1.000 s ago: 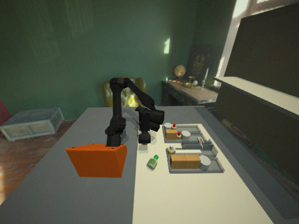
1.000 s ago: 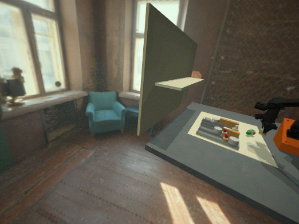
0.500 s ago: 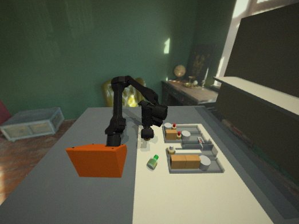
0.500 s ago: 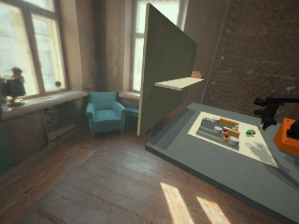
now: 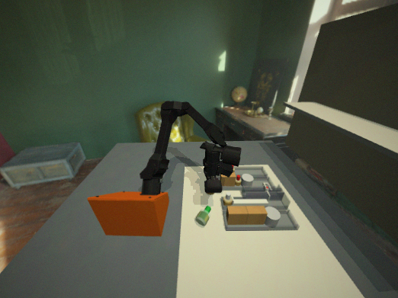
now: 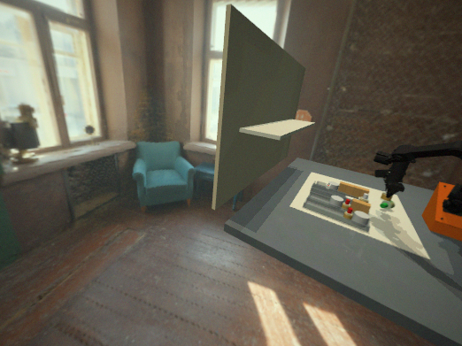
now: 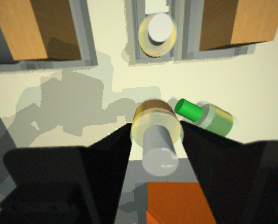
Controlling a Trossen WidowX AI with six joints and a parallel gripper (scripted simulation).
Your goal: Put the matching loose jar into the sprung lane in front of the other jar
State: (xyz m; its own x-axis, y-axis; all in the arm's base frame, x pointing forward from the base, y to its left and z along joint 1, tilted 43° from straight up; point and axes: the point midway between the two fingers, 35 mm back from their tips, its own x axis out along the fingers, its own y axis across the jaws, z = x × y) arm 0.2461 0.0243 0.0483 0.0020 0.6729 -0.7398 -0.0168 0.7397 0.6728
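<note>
The cream mat is 140 mm ahead of my gripper tip, 30 mm to the right of it and 100 mm below it. From my gripper tip the other things lie so: shelf (590 mm ahead, 10 mm to the right, 270 mm above); then grey lane rack (230 mm ahead, 20 mm to the left, 80 mm below); then pale pusher plate (190 mm ahead, 20 mm to the left, 50 mm below).
</note>
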